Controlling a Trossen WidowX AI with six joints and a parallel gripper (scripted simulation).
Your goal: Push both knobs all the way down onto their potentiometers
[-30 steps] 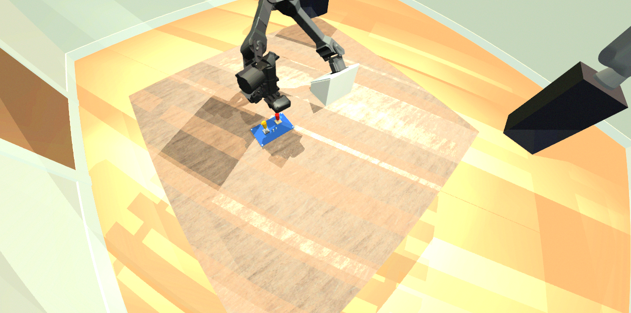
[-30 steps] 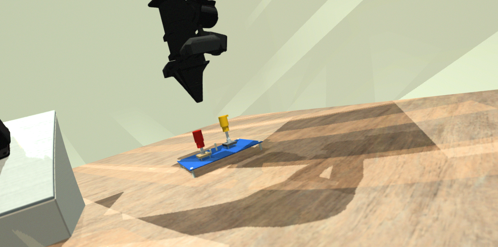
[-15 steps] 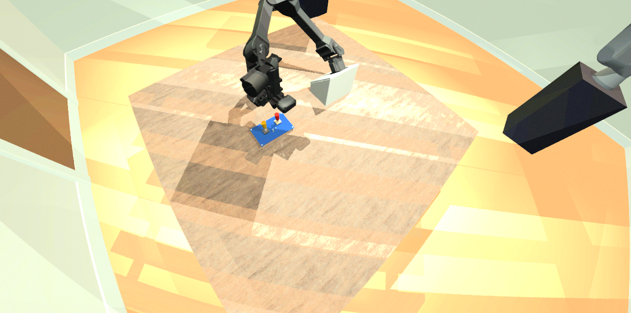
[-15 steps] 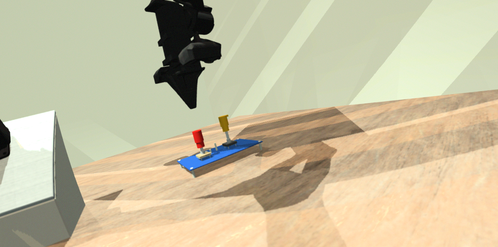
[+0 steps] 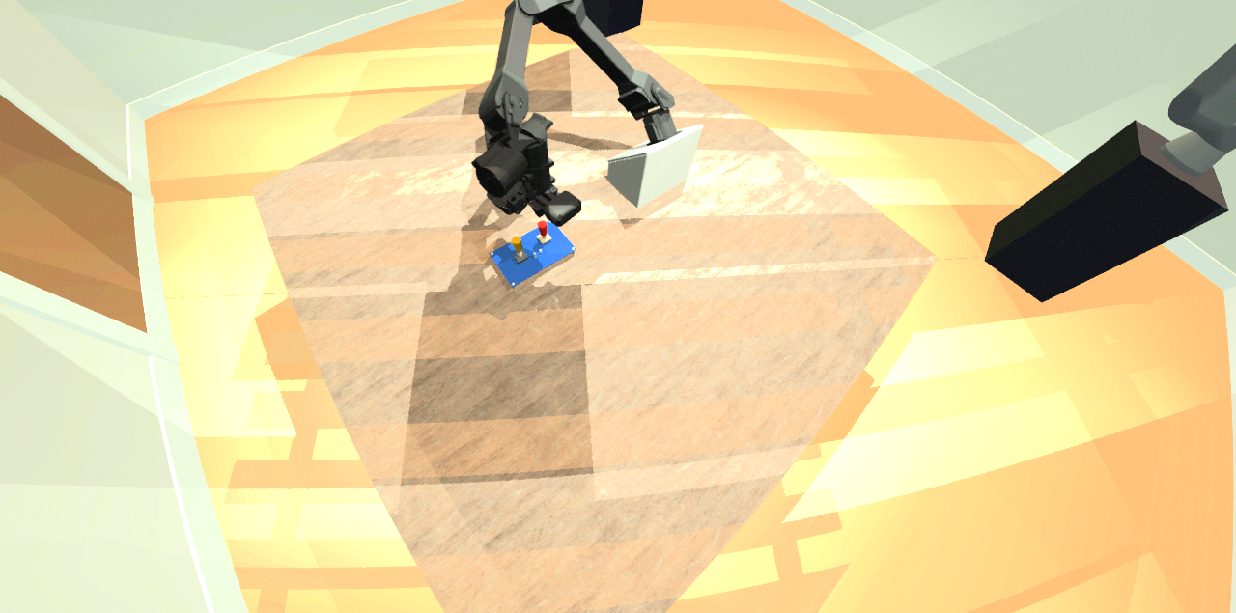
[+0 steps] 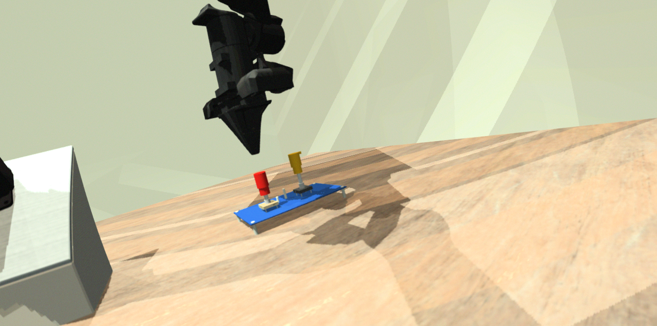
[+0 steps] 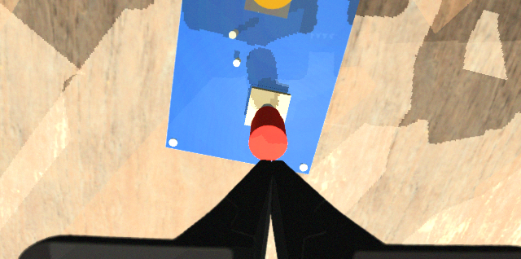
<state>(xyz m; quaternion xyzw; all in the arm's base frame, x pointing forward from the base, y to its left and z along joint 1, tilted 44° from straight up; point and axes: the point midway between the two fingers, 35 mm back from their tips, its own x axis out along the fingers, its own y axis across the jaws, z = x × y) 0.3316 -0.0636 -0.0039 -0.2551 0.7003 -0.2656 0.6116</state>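
Now: the red knob 50 mm below my gripper tip. The rest, counted from my gripper tip: yellow knob: 70 mm ahead, 30 mm below.
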